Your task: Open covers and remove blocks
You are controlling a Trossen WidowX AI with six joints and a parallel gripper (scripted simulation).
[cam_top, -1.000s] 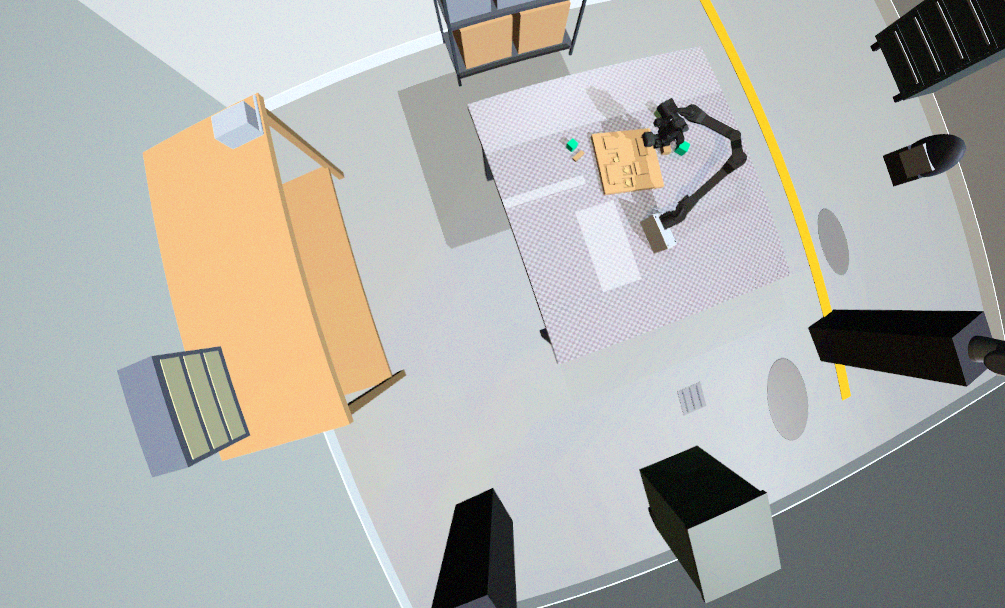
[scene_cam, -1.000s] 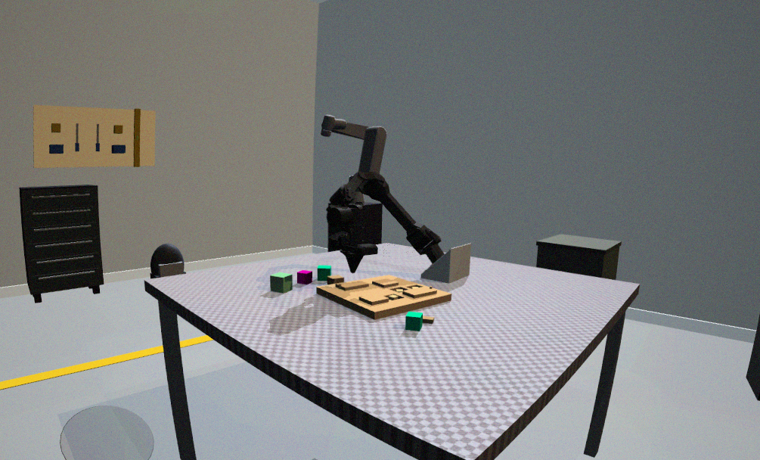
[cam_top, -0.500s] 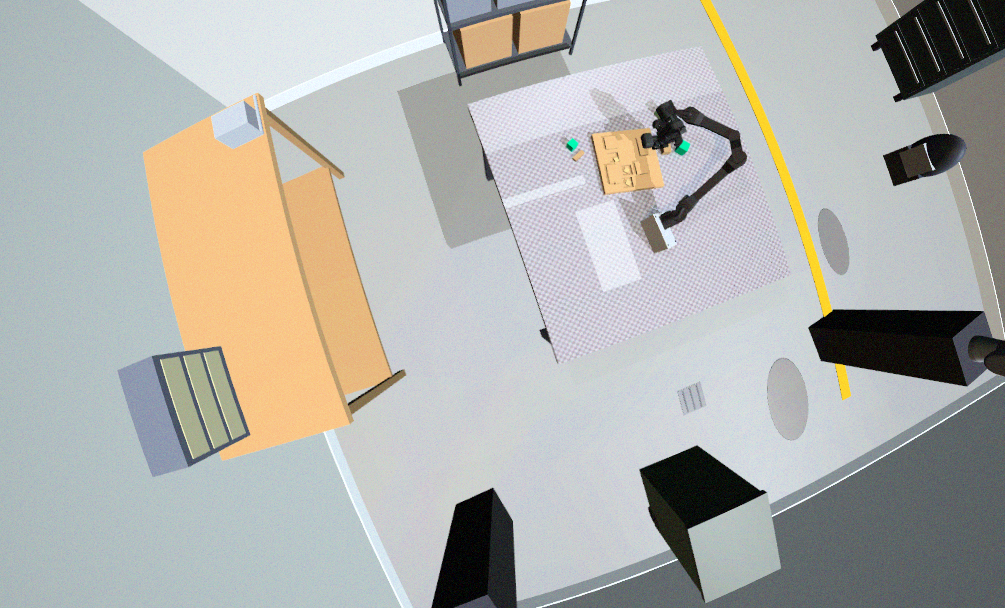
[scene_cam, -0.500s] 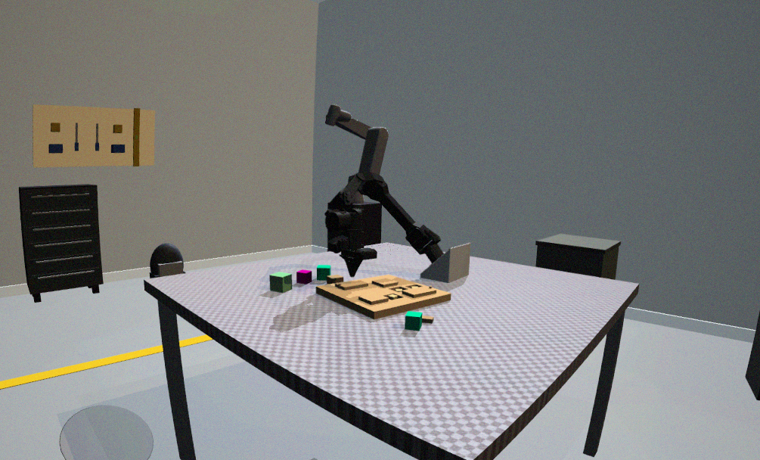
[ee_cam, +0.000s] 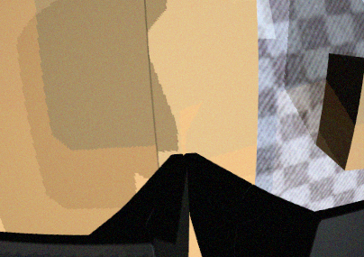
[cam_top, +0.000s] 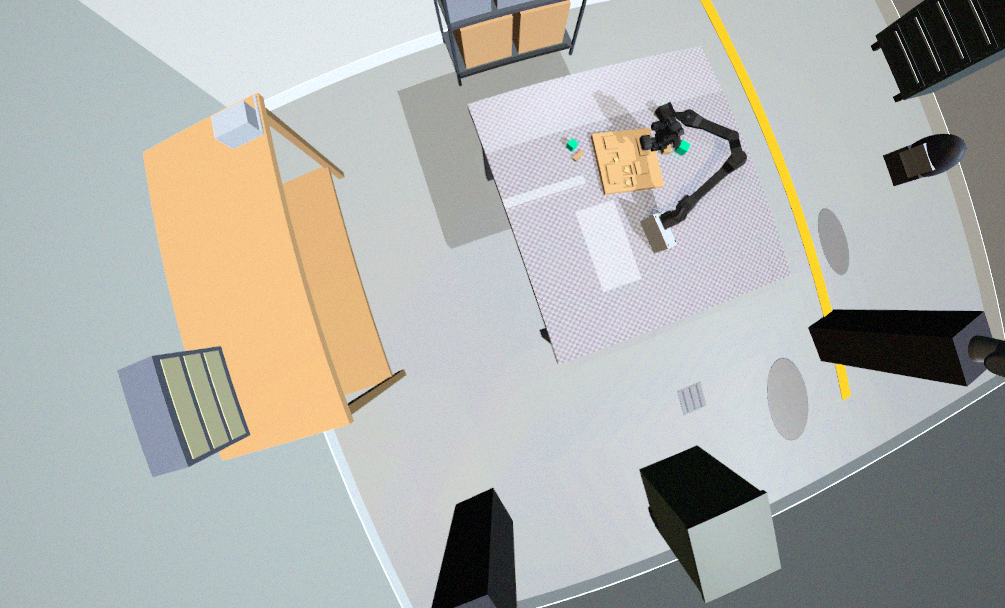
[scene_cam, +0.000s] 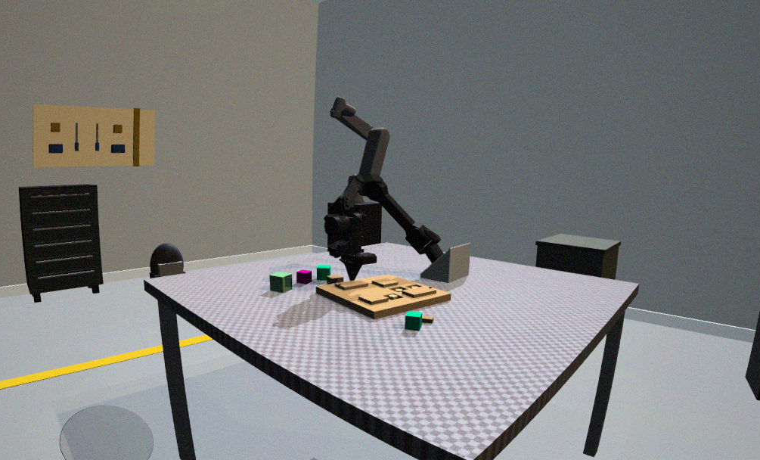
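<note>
Right now the puzzle board is 20 mm ahead of my gripper tip, 130 mm to the left of it and 10 mm below it. Round my gripper tip: magenta block: 30 mm ahead, 180 mm to the right, 10 mm below; light green block: 150 mm ahead, 170 mm to the right.
</note>
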